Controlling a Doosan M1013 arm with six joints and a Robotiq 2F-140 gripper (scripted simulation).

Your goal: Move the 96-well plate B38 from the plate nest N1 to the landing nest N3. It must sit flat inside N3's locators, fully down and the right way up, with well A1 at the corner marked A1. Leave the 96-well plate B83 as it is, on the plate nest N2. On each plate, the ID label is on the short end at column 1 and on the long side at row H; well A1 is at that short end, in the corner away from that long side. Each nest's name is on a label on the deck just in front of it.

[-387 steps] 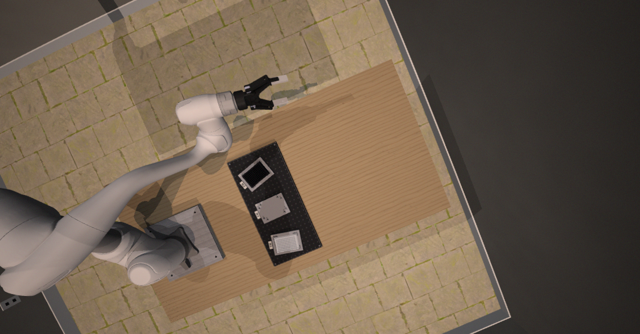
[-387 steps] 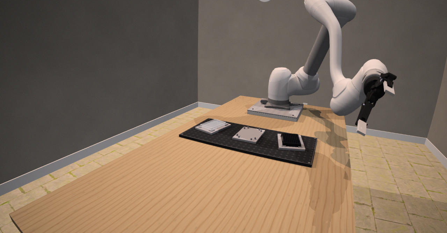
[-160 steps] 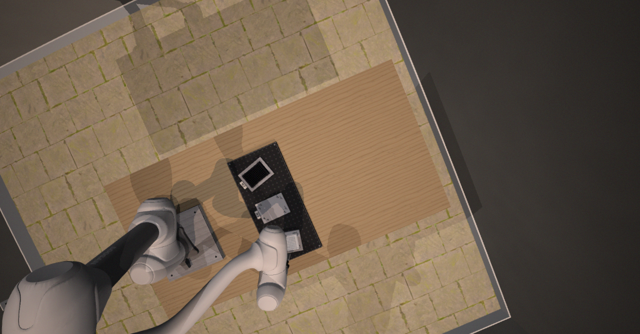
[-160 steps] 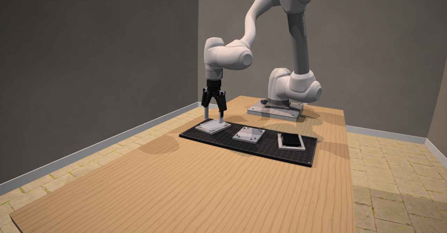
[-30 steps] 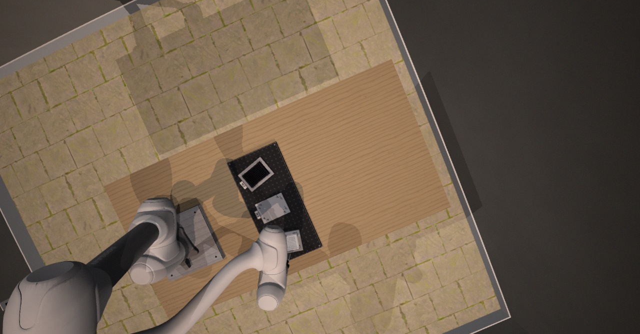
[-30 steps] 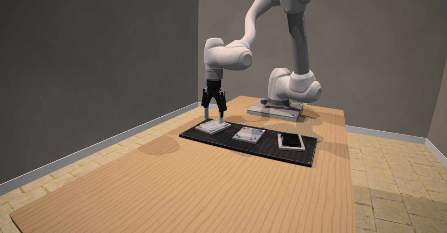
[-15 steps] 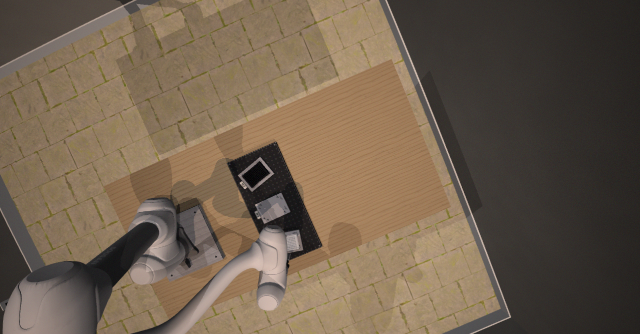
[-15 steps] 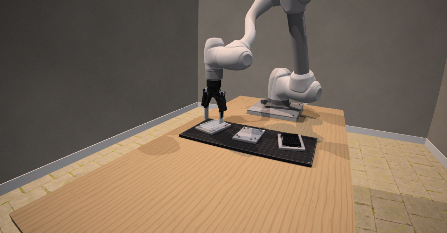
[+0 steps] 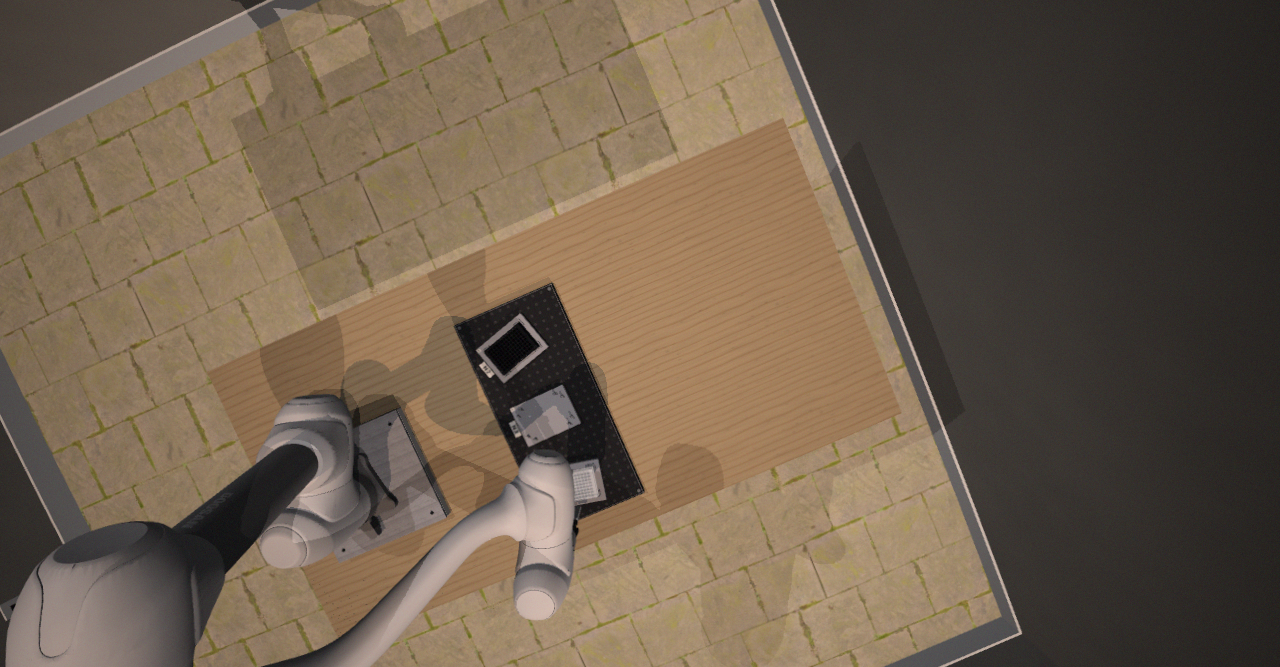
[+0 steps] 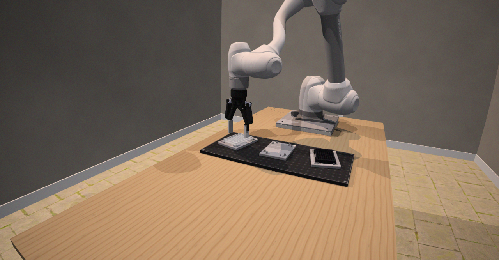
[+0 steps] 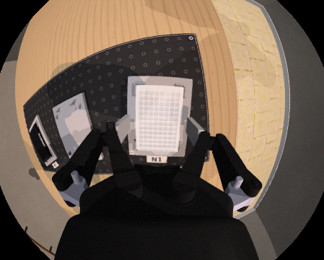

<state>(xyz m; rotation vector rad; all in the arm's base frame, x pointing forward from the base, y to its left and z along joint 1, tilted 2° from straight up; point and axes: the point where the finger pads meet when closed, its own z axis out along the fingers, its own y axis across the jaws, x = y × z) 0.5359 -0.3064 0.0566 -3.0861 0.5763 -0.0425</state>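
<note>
Now: hand 5 cm above the white 96-well plate B38. Round my hand: landing nest N3 (4 cm ahead, 21 cm to the left, 6 cm below); then N1 label (9 cm behind, 4 cm to the left, 6 cm below); then plate nest N1 (6 cm below).
</note>
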